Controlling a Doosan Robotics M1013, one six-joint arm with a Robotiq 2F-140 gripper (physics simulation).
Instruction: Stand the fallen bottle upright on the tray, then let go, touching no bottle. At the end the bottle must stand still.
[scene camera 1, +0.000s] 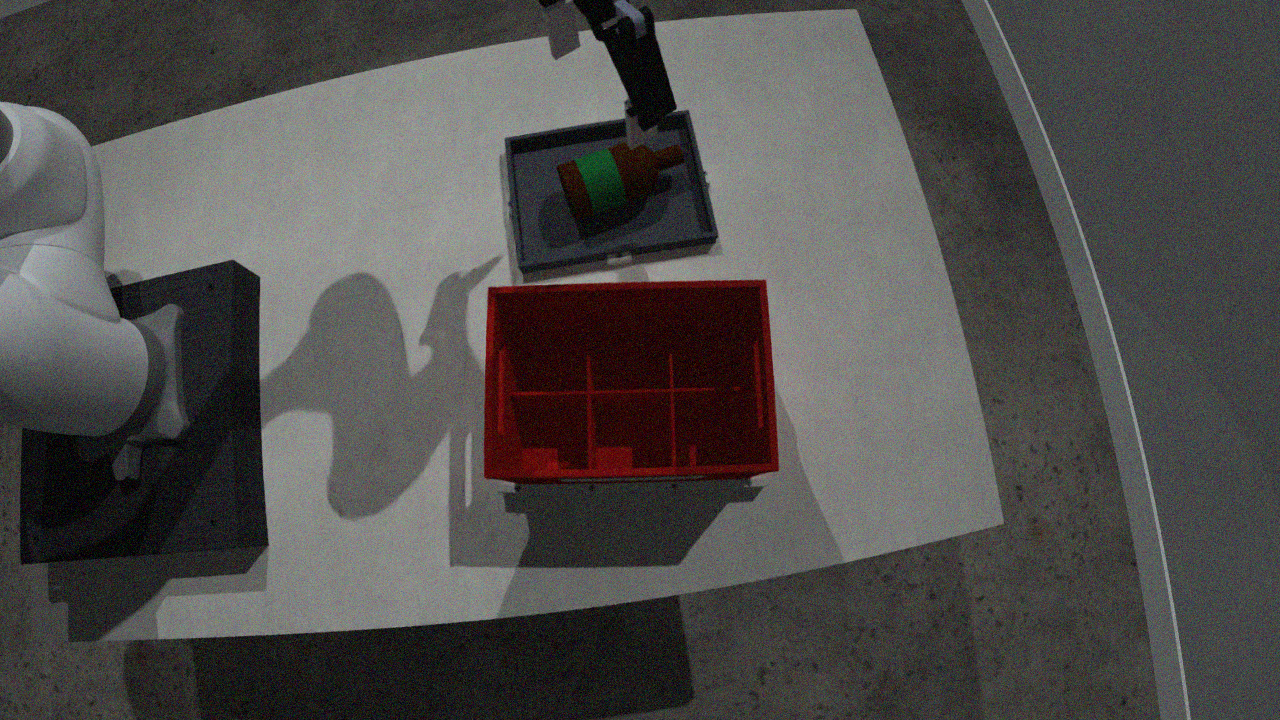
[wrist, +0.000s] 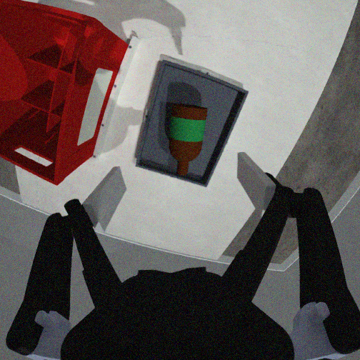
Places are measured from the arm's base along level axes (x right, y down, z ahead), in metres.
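Pixels of known places: gripper, fingertip midpoint: (scene camera 1: 602, 92); arm's base at its link origin: (scene camera 1: 132, 384).
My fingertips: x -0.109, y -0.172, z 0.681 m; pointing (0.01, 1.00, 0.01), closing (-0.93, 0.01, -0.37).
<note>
Ahead of a thing's pixels: the offset from my fingertips to its top centre. "spot": to the spot under its first point. Level surfaces: height alone.
The fallen brown bottle {dx -0.015, dy +0.163, dz +0.021 m} (scene camera 1: 601, 179) (wrist: 187, 130) with a green label lies on its side inside the dark grey tray {spot: dx -0.033, dy +0.236, dz -0.087 m} (scene camera 1: 542, 192) (wrist: 216, 122). In the scene view its neck points right; in the wrist view it points down toward the gripper side. My gripper (scene camera 1: 599, 82) (wrist: 178, 171) is wide open and empty, above the tray. In the scene view one fingertip overlaps the bottle's shoulder; in the wrist view both fingertips show apart from the bottle, at either side beyond its neck end. The exact height is hard to tell.
A tall red crate {dx +0.268, dy +0.067, dz -0.037 m} (scene camera 1: 626, 308) (wrist: 75, 145) with inner dividers stands close beside the tray, in front of it in the scene view. The robot's dark base block (scene camera 1: 239, 402) is at the left. The white table {dy +0.242 m} (scene camera 1: 895, 358) (wrist: 280, 50) carries them.
</note>
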